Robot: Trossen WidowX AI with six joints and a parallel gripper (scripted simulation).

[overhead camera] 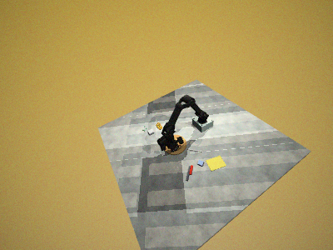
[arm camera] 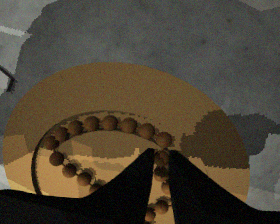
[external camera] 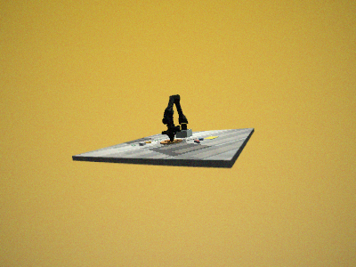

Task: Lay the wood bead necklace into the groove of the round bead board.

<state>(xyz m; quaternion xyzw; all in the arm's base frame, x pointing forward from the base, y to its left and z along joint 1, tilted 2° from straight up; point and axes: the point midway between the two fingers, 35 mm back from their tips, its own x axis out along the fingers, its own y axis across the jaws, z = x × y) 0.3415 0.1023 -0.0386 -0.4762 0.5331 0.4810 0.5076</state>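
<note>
The round bead board lies 30 mm behind my gripper tip, 40 mm to the right of it and 10 mm below it. Also, from my gripper tip: thin grey stick: 160 mm behind, 80 mm to the left, 10 mm below; then red-handled tool: 40 mm behind, 230 mm to the left, 10 mm below; then small blue block: 140 mm behind, 210 mm to the left, 10 mm below.
</note>
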